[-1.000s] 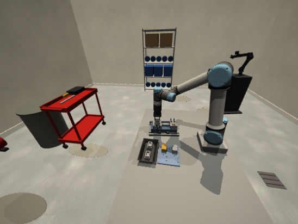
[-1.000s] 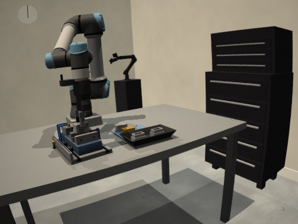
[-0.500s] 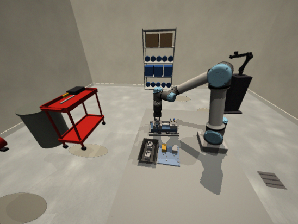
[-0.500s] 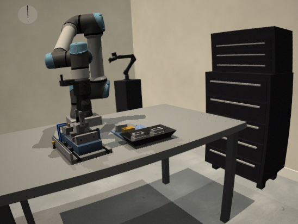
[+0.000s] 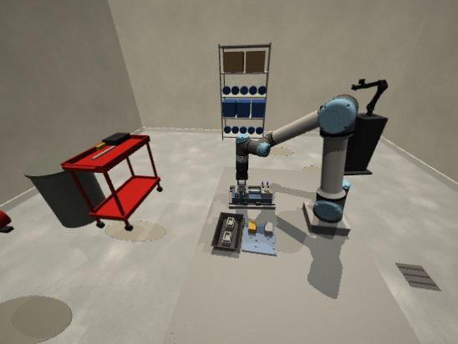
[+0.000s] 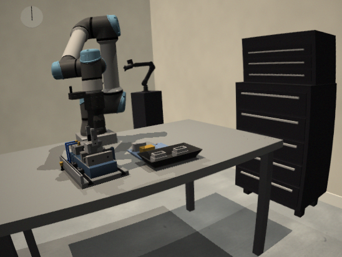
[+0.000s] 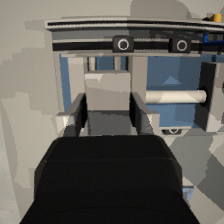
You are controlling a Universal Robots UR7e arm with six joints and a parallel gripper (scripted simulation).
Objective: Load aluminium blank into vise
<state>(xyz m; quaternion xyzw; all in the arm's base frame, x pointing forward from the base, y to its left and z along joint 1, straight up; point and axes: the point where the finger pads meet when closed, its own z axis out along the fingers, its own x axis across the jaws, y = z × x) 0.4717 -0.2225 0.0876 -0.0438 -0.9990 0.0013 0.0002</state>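
Right now my hand is 7 cm past the vise, 1 cm to the right of it and 10 cm above it. Round my hand: brass blank: 3 cm behind, 28 cm to the left, 12 cm below; then aluminium blank: 3 cm below.
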